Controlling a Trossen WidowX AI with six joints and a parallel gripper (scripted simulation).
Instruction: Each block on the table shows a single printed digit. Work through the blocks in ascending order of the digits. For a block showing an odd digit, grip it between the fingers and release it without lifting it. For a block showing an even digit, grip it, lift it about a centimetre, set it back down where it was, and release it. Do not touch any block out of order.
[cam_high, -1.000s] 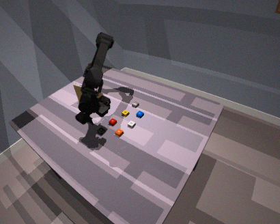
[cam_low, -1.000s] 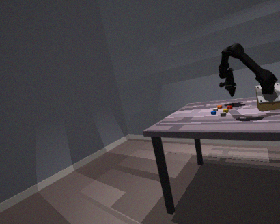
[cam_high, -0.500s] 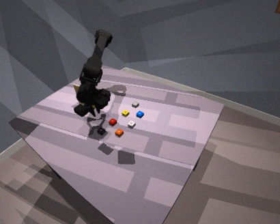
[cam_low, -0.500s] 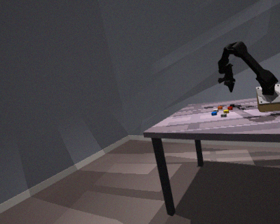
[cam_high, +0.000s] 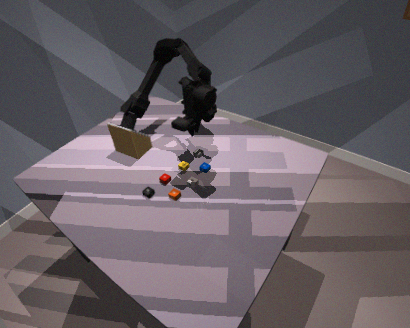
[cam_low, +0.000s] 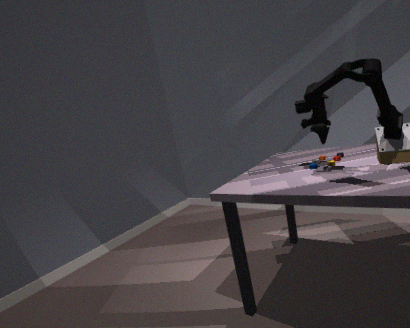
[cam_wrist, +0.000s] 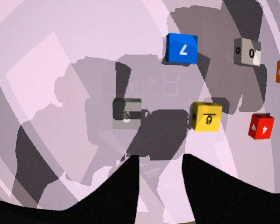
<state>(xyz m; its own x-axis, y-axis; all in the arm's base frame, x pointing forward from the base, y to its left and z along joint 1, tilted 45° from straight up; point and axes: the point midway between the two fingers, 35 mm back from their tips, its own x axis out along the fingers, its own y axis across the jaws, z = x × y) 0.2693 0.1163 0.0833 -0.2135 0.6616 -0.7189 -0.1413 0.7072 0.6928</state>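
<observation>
Right now my gripper tip is 12 cm above the grey block, 2 cm to the right of it and 1 cm past it. From my gripper tip the other things lie so: white block: 12 cm to the right, 12 cm below, 9 cm ahead; yellow block: 12 cm below, 7 cm to the right; blue block: 12 cm below, 7 cm ahead, 3 cm to the right.
</observation>
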